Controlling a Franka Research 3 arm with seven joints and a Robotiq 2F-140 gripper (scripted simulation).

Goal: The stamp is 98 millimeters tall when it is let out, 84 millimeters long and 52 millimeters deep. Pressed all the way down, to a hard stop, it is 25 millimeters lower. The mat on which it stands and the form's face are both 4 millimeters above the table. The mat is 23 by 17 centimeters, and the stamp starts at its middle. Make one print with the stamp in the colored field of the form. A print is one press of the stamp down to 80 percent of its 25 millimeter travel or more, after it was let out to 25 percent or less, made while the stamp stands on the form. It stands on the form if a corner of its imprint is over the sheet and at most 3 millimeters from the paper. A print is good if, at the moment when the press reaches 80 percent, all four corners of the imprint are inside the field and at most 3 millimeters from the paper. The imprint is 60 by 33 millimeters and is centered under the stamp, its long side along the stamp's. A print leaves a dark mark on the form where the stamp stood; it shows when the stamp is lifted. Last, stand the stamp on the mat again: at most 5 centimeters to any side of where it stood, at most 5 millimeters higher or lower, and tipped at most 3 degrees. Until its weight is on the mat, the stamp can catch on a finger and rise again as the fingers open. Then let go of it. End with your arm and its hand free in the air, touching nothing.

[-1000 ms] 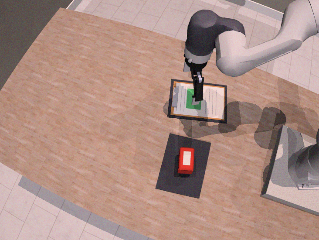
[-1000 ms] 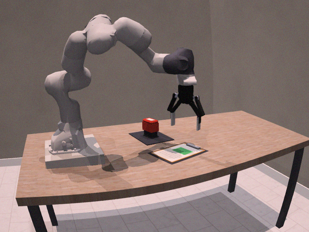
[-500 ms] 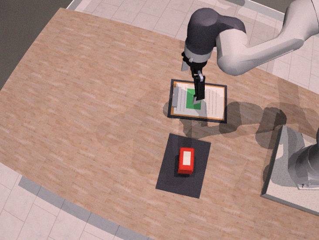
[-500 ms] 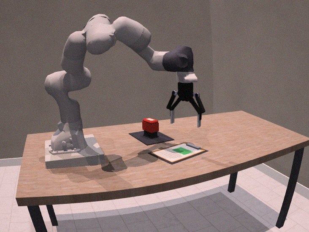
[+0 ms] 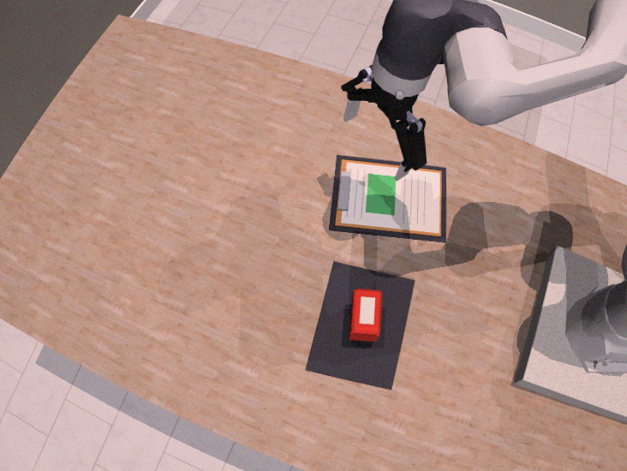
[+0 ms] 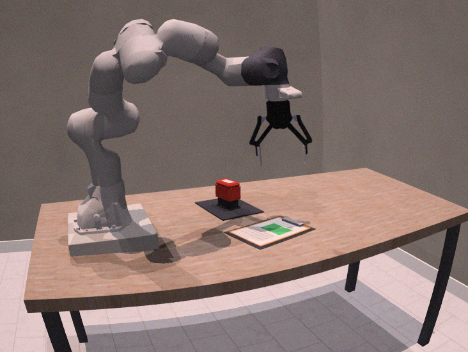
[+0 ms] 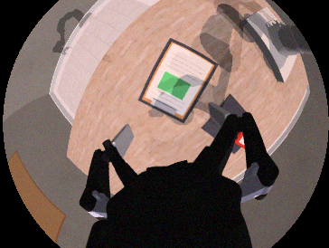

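Now: the red stamp 27 cm to the left of my hand, 17 cm below it and 6 cm behind it. Round my hand: clipboard 22 cm below, 4 cm behind, 2 cm to the right; dark mat 27 cm to the left, 22 cm below, 6 cm behind.
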